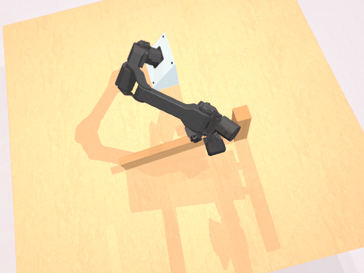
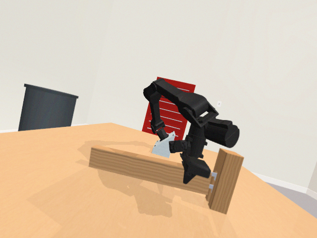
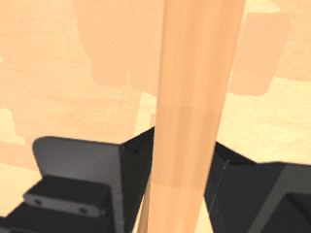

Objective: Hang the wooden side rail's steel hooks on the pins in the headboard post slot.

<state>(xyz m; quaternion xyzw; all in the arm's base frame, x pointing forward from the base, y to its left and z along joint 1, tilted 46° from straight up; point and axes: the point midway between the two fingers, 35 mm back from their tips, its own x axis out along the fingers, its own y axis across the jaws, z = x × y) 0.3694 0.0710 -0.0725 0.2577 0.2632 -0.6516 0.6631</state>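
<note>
My gripper tip is 110 mm to the right of the headboard post and 40 mm below it.
</note>
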